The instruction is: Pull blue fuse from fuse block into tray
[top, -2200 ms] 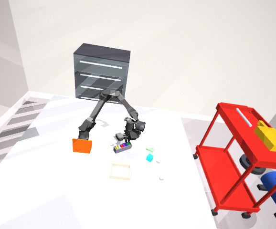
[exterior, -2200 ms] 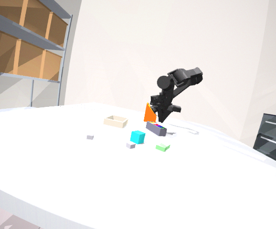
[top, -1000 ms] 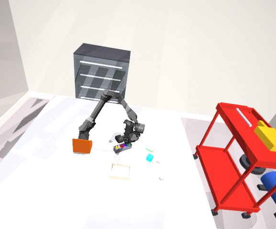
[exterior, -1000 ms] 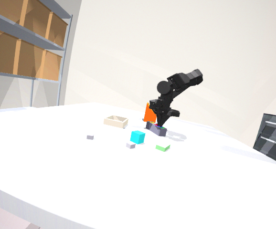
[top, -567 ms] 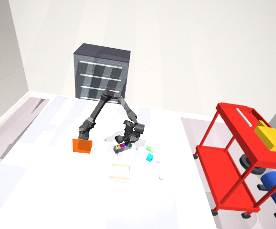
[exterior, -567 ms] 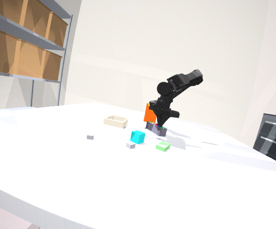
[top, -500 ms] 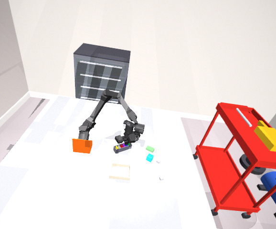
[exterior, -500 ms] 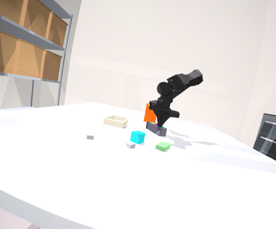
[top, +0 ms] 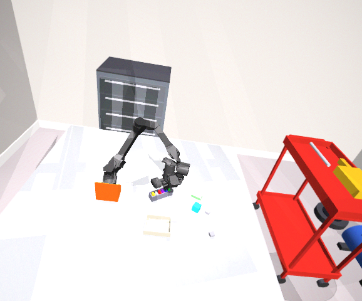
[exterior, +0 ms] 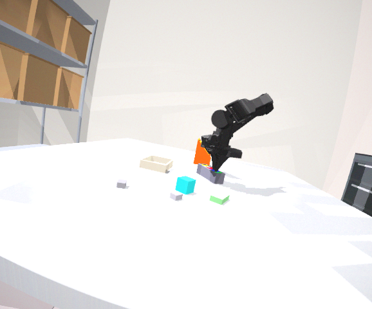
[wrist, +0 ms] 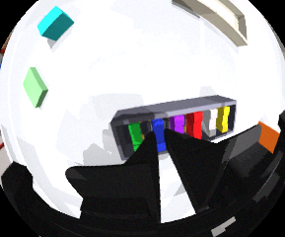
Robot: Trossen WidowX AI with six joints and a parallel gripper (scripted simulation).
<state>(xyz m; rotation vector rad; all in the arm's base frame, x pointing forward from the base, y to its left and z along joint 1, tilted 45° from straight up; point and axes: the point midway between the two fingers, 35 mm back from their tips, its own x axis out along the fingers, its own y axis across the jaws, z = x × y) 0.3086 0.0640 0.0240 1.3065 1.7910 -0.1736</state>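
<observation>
Right now my gripper tip is 1 cm past the beige tray, 23 cm to the left of it and 3 cm above it. From my gripper tip the other things lie so: blue fuse: 1 cm below; then cyan cube: 18 cm ahead, 8 cm to the right, 2 cm below; then green wedge: 19 cm ahead, 2 cm to the left, 3 cm below.
</observation>
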